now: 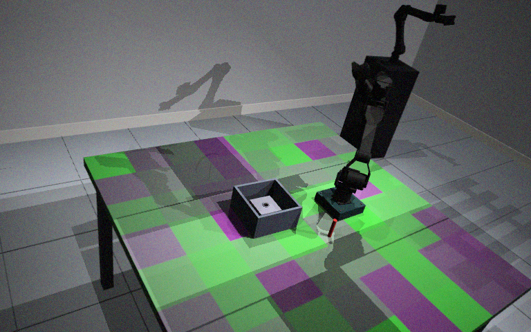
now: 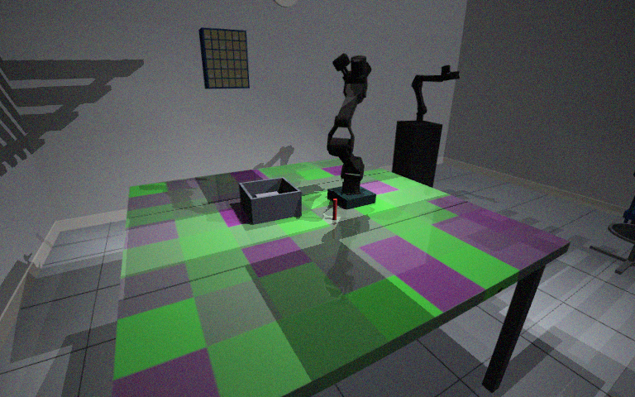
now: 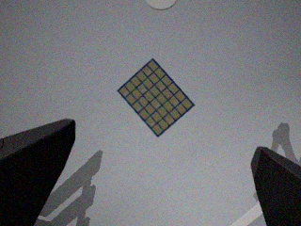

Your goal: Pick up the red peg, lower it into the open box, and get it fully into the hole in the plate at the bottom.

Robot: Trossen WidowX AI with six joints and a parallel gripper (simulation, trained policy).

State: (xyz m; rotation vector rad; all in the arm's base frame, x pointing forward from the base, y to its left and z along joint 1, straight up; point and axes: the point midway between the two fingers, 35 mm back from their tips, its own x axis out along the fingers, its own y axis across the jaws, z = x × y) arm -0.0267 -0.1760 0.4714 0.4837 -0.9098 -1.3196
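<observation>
The red peg is 160 mm ahead of my gripper tip, 360 mm to the left of it and 480 mm below it. Also, from my gripper tip: light plate: 380 mm ahead, 210 mm to the left, 480 mm below; then grey box: 380 mm ahead, 210 mm to the left, 490 mm below.
</observation>
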